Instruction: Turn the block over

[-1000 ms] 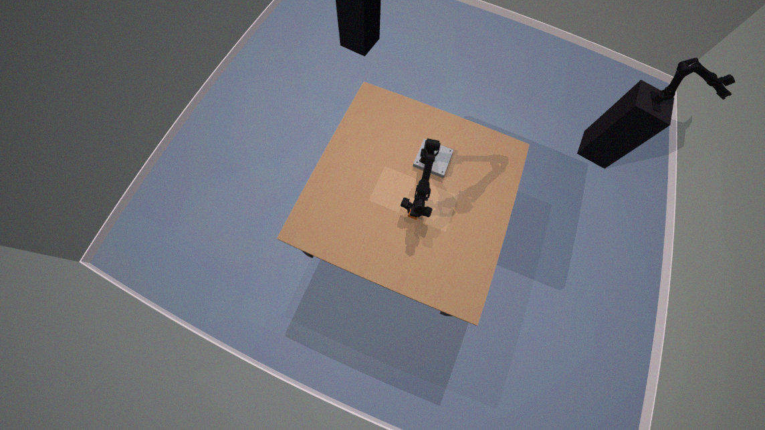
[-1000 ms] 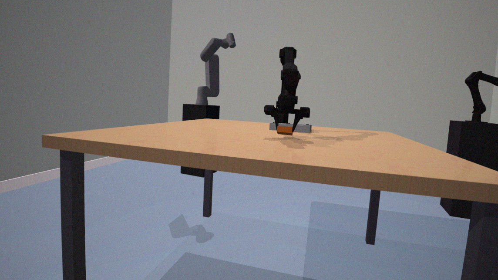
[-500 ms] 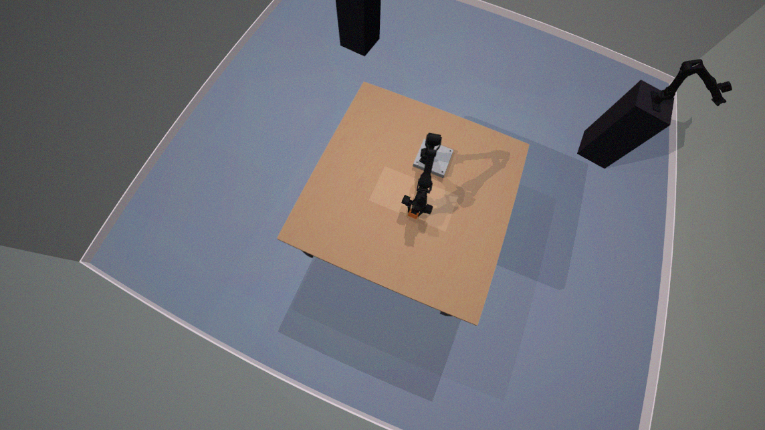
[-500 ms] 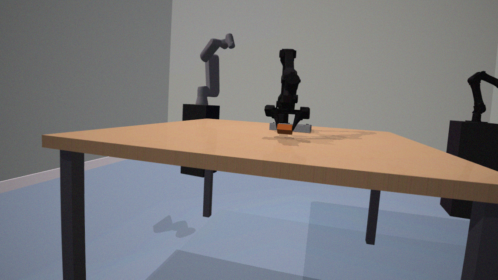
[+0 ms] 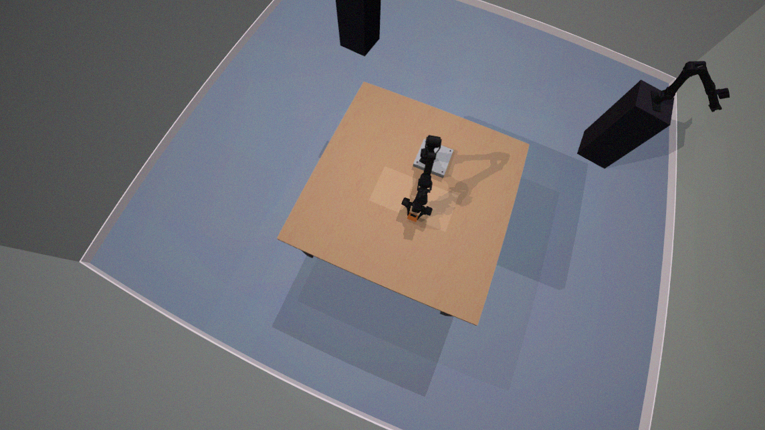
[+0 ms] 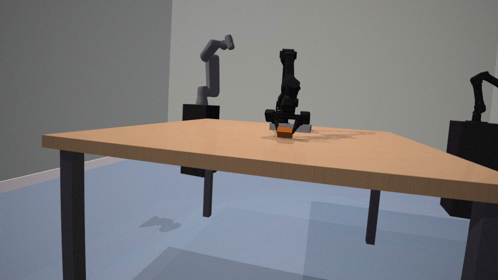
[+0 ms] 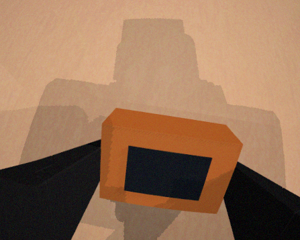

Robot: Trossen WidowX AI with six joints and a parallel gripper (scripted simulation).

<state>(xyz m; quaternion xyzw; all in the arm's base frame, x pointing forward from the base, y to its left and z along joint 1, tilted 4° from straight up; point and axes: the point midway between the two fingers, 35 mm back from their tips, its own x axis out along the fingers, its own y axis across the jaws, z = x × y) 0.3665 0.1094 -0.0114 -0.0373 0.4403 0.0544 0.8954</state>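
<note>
Right now my gripper tip is 1 cm past the block and 1 cm below it.
</note>
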